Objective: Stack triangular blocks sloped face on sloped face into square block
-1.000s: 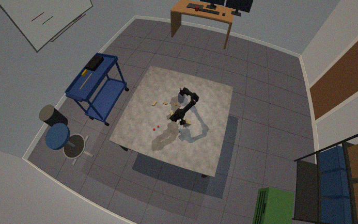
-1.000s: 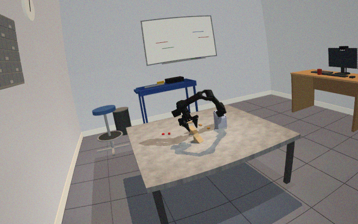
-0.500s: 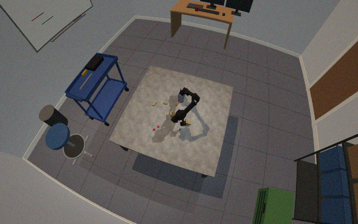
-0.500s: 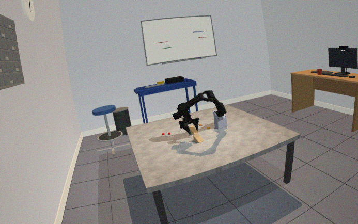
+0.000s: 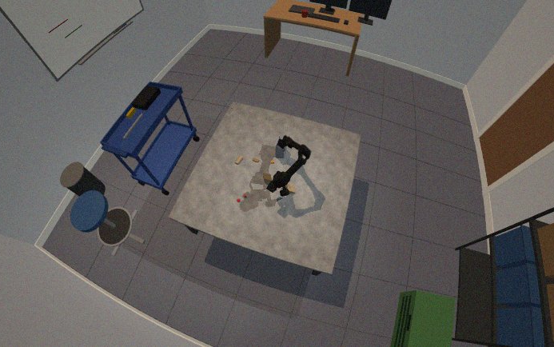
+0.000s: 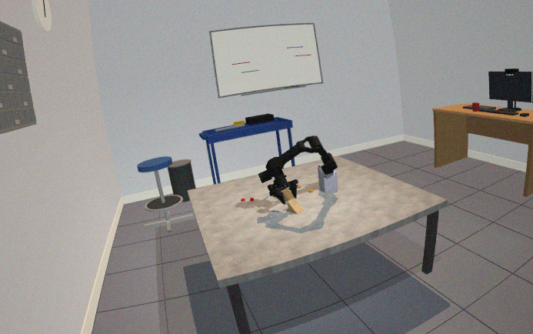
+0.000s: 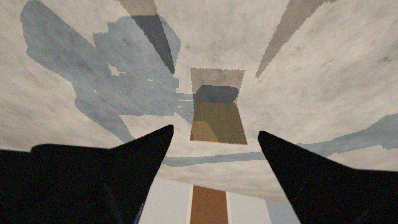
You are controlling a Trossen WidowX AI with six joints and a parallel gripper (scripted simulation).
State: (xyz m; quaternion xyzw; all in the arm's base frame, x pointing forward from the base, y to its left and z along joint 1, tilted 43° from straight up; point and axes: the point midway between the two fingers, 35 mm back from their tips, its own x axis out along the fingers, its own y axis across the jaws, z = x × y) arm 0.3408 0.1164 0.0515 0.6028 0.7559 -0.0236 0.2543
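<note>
Now: the tan triangular block 40 mm below my gripper tip, 20 mm to the left of it and 10 mm behind it. Round my gripper tip: tan bar (450 mm to the right, 170 mm behind, 40 mm below); orange thing (220 mm behind, 170 mm to the right, 50 mm below).
</note>
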